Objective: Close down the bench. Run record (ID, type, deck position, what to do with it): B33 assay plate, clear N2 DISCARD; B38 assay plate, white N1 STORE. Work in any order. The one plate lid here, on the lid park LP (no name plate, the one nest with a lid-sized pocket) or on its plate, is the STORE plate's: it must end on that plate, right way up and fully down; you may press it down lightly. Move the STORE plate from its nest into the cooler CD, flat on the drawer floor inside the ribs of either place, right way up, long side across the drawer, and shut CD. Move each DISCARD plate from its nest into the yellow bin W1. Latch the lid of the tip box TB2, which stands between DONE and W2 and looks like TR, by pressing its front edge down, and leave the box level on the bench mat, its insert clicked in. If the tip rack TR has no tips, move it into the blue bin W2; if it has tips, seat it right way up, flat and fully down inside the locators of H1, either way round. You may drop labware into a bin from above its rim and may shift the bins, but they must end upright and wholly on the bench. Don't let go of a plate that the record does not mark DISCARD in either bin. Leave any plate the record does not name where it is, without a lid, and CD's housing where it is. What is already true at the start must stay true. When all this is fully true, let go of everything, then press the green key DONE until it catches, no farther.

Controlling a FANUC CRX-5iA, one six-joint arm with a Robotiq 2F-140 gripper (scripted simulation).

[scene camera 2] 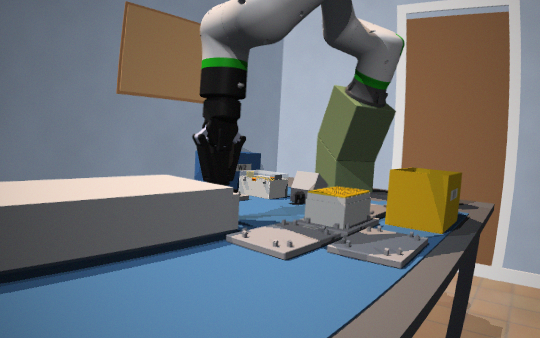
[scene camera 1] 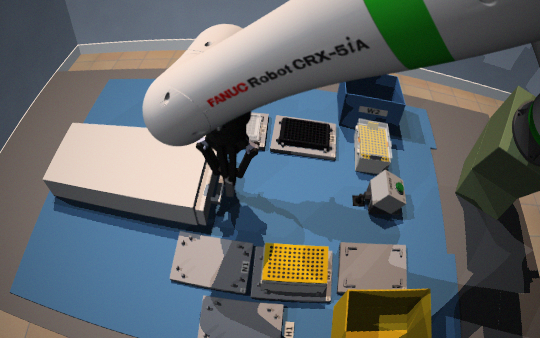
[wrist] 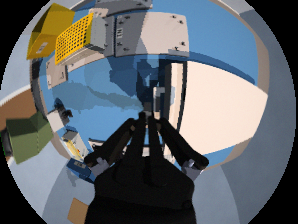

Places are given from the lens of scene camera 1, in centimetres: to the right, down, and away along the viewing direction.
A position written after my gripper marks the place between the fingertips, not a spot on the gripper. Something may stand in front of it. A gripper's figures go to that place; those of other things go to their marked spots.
my gripper [scene camera 1: 230,191]: -9, 5, 85
cooler CD [scene camera 1: 123,168]: -34, 0, 78
